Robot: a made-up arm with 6 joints.
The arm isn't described. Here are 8 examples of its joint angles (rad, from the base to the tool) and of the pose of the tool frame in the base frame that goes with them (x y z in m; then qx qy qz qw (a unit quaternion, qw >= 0)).
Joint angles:
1: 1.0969 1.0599 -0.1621 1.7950 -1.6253 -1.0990
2: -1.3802 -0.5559 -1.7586 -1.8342 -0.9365 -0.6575
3: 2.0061 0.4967 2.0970 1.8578 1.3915 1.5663
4: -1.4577 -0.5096 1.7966 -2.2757 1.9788 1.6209
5: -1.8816 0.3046 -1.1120 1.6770 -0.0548 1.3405
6: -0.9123 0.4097 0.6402 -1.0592 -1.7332 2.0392
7: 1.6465 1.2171 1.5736 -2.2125 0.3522 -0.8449
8: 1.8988 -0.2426 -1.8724 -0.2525 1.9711 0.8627
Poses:
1: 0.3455 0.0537 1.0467 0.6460 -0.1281 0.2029 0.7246
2: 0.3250 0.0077 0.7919 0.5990 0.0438 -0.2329 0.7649
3: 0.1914 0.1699 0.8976 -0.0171 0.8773 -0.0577 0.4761
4: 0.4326 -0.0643 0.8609 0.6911 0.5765 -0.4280 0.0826
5: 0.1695 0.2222 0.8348 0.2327 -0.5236 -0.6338 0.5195
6: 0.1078 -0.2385 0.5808 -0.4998 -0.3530 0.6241 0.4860
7: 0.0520 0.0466 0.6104 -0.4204 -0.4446 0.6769 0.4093
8: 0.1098 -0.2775 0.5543 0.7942 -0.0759 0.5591 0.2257
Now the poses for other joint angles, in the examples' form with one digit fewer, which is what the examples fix.
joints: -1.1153 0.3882 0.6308 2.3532 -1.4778 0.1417
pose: 0.016 0.253 0.954 0.015 -0.592 -0.258 0.764
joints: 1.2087 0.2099 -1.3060 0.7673 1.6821 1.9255
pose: -0.002 -0.138 0.513 0.164 -0.079 0.710 0.680
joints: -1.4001 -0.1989 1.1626 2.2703 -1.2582 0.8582
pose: 0.326 0.281 0.802 -0.239 -0.102 -0.550 0.794
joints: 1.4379 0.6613 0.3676 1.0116 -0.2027 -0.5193
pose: 0.082 -0.170 0.846 0.528 -0.459 0.661 0.274
